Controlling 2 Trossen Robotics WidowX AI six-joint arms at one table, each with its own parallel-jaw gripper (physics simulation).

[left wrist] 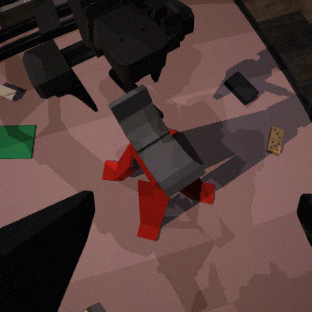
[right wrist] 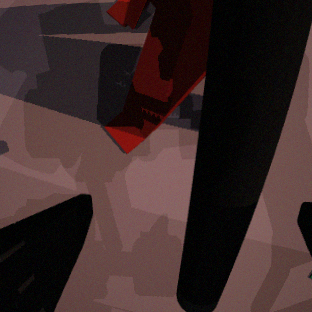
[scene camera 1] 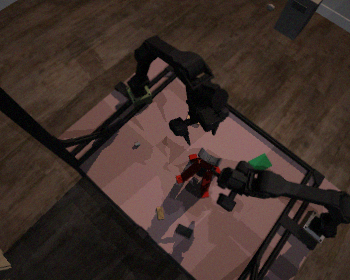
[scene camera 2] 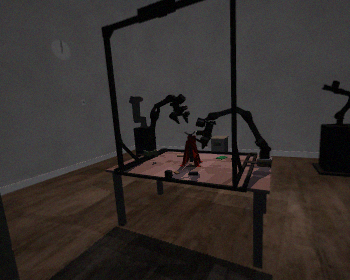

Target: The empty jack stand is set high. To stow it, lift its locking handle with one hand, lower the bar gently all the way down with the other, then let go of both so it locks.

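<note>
The red jack stand [scene camera 1: 206, 185] [scene camera 2: 191, 154] [left wrist: 152, 205] [right wrist: 165, 75] stands upright on the table, its grey saddle [scene camera 1: 209, 157] [left wrist: 162, 150] raised above the legs. A long black bar [right wrist: 240, 150], apparently the locking handle, crosses the right wrist view between the fingers, not gripped. My right gripper [scene camera 1: 222, 188] [scene camera 2: 201, 139] [right wrist: 196, 208] is open and empty beside the stand, partly hidden by its arm in scene camera 1. My left gripper [scene camera 1: 201, 137] [scene camera 2: 182, 121] [left wrist: 197, 202] is open and empty, above and apart from the saddle. The bar's lower part is hidden.
A green block [scene camera 1: 260, 161] [scene camera 2: 221, 158] [left wrist: 17, 142] lies behind the stand. A domino [scene camera 1: 160, 213] [left wrist: 275, 140] and a black box [scene camera 1: 184, 230] [scene camera 2: 193, 173] [left wrist: 241, 88] lie toward the front edge. A small grey object [scene camera 1: 136, 145] lies to the left. A black frame post [scene camera 2: 233, 100] rises from the table.
</note>
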